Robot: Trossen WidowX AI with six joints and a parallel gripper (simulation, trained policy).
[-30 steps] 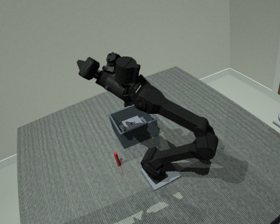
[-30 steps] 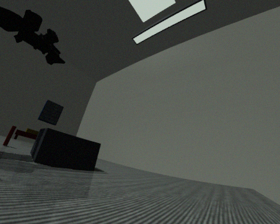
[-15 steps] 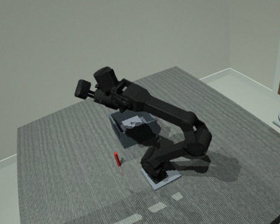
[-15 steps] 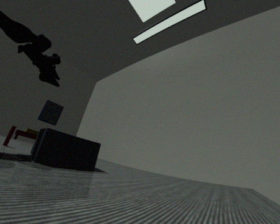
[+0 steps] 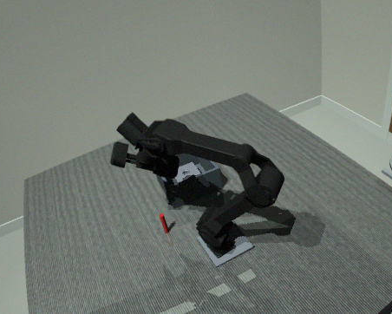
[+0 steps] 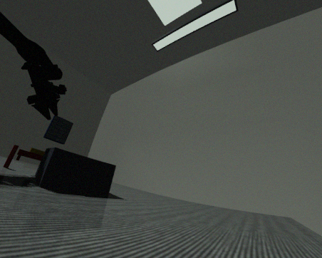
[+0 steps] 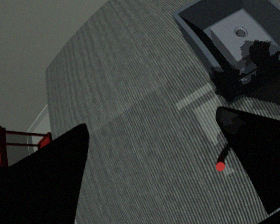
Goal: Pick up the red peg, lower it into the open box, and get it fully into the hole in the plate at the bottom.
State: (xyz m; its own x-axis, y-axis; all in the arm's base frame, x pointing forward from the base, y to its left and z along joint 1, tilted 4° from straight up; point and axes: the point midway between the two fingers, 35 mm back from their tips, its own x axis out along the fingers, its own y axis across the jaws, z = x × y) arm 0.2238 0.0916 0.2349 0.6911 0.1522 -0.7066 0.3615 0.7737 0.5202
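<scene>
The red peg lies 19 cm below my gripper tip and 7 cm behind it. From my gripper tip the other things lie so: plate 18 cm to the right, 18 cm below, 9 cm ahead; dark box 20 cm below, 18 cm to the right, 9 cm ahead.
</scene>
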